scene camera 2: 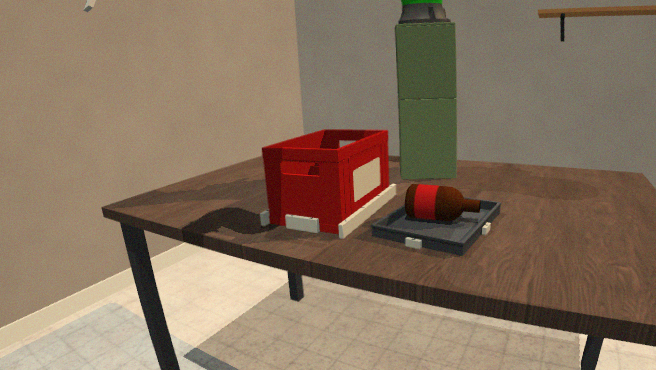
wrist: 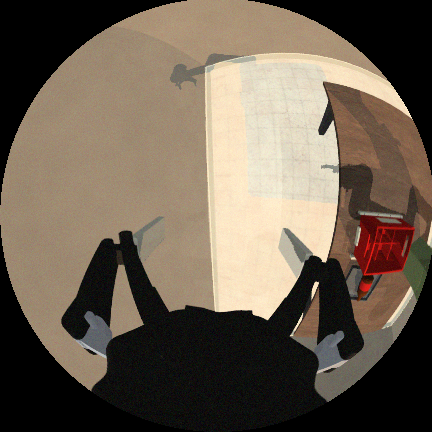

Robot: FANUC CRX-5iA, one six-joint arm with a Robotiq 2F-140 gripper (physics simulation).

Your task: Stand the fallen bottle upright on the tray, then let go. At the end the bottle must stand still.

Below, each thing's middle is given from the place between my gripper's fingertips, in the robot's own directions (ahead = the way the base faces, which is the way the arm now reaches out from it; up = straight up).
The red crate [scene camera 2: 311,175] lies 540 mm behind my hand, 400 mm below it and 110 mm to the left of it. The rest, counted from my hand: dark grey tray [scene camera 2: 455,237] (560 mm behind, 480 mm below, 370 mm to the left); then cream rail [scene camera 2: 353,221] (560 mm behind, 480 mm below, 200 mm to the left); then brown bottle [scene camera 2: 444,203] (570 mm behind, 450 mm below, 370 mm to the left).
